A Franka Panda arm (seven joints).
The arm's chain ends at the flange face. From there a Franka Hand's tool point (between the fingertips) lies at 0.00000 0.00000 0.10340 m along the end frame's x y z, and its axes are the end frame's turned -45 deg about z.
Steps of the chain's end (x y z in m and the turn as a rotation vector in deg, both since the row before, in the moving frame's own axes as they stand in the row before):
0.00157, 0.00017, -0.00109, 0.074, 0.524, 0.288
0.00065, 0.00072, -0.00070, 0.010, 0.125, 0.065
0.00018, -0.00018, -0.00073, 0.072, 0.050, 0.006
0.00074, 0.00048, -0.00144, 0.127, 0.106, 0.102
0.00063, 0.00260, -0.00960, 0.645, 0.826, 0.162
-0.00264, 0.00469, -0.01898, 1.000, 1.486, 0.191
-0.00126, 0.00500, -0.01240, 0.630, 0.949, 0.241
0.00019, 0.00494, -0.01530, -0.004, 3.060, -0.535
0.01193, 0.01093, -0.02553, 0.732, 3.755, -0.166
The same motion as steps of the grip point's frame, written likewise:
0.00175, 0.00181, -0.00109, -0.318, 0.423, 0.288
0.00012, 0.00112, -0.00070, -0.081, 0.095, 0.065
0.00041, -0.00003, -0.00073, 0.016, 0.086, 0.006
0.00048, 0.00084, -0.00144, 0.015, 0.165, 0.102
0.00048, 0.00252, -0.00962, -0.128, 1.040, 0.162
-0.00201, 0.00207, -0.01903, -0.344, 1.758, 0.191
-0.00241, 0.00306, -0.01242, -0.226, 1.117, 0.241
0.00056, 0.00752, -0.01545, -2.167, 2.161, -0.535
0.00643, 0.02001, -0.02576, -2.138, 3.173, -0.166

